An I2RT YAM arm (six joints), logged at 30 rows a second.
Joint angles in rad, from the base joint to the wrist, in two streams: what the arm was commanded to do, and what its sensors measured. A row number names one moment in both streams.
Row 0, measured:
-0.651, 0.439, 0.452, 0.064, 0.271, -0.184
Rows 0 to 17, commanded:
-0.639, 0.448, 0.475, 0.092, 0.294, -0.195
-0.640, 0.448, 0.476, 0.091, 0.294, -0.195
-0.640, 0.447, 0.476, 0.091, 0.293, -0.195
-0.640, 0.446, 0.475, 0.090, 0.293, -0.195
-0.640, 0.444, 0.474, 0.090, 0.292, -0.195
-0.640, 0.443, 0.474, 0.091, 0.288, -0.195
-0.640, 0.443, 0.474, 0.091, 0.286, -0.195
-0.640, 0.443, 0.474, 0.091, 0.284, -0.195
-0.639, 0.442, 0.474, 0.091, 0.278, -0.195
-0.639, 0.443, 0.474, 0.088, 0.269, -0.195
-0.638, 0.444, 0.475, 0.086, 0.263, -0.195
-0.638, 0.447, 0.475, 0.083, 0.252, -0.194
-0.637, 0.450, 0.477, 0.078, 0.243, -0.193
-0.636, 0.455, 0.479, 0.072, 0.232, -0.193
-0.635, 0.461, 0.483, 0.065, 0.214, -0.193
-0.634, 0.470, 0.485, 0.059, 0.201, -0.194
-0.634, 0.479, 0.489, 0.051, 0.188, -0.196
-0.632, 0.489, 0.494, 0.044, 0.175, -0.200
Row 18, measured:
-0.646, 0.457, 0.452, 0.054, 0.240, -0.184
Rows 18 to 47, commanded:
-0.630, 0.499, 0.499, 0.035, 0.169, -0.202
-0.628, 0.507, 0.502, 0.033, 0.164, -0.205
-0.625, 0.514, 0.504, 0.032, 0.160, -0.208
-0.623, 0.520, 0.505, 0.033, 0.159, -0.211
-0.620, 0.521, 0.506, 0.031, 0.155, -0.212
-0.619, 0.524, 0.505, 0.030, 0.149, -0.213
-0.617, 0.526, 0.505, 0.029, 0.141, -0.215
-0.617, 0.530, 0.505, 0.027, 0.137, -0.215
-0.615, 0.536, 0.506, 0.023, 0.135, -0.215
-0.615, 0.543, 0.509, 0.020, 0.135, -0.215
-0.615, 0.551, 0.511, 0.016, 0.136, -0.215
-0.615, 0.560, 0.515, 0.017, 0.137, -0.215
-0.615, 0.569, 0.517, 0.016, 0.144, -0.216
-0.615, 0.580, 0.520, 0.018, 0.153, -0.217
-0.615, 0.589, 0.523, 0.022, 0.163, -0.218
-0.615, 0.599, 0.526, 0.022, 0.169, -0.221
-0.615, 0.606, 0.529, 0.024, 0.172, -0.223
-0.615, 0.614, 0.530, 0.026, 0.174, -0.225
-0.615, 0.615, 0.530, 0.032, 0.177, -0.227
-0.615, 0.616, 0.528, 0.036, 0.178, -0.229
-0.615, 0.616, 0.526, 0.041, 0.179, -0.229
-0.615, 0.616, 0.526, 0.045, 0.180, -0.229
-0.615, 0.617, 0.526, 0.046, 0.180, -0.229
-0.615, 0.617, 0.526, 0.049, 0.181, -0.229
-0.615, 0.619, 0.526, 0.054, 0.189, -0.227
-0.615, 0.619, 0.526, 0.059, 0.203, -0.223
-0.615, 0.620, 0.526, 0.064, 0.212, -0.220
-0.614, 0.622, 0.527, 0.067, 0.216, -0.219
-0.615, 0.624, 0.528, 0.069, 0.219, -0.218
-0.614, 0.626, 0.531, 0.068, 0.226, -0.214
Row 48, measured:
-0.624, 0.622, 0.487, 0.011, 0.189, -0.212
